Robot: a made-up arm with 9 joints.
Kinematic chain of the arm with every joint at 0, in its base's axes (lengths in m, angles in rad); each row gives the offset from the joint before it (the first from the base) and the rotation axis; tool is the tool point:
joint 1: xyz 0 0 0.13 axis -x
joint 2: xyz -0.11 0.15 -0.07 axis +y
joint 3: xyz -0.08 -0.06 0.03 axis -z
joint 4: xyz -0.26 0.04 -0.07 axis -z
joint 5: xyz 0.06 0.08 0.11 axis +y
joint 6: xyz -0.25 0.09 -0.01 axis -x
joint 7: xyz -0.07 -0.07 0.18 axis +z
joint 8: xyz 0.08 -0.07 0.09 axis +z
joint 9: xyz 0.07 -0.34 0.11 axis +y
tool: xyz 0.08 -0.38 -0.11
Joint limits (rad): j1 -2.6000..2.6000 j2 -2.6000..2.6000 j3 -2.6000..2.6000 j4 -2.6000..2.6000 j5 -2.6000..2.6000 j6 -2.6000..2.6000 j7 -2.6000..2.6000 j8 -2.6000..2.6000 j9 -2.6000..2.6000
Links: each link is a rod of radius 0.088 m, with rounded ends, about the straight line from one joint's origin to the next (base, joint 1, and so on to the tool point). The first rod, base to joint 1, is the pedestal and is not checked.
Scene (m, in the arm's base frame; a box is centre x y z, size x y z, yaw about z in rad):
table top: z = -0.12
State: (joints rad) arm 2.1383 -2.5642 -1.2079 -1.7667 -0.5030 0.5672 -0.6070 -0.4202 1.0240
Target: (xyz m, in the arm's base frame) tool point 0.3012 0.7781 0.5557
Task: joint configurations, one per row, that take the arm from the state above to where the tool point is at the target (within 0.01 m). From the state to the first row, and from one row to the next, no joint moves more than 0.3 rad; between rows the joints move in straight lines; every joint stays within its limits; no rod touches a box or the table.
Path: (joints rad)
1: 2.1243 -2.4282 -1.0545 -1.6402 -0.7388 0.6179 -0.7771 -0.5782 1.0463
2: 2.1103 -2.2921 -0.9010 -1.5138 -0.9745 0.6686 -0.9472 -0.7362 1.0686

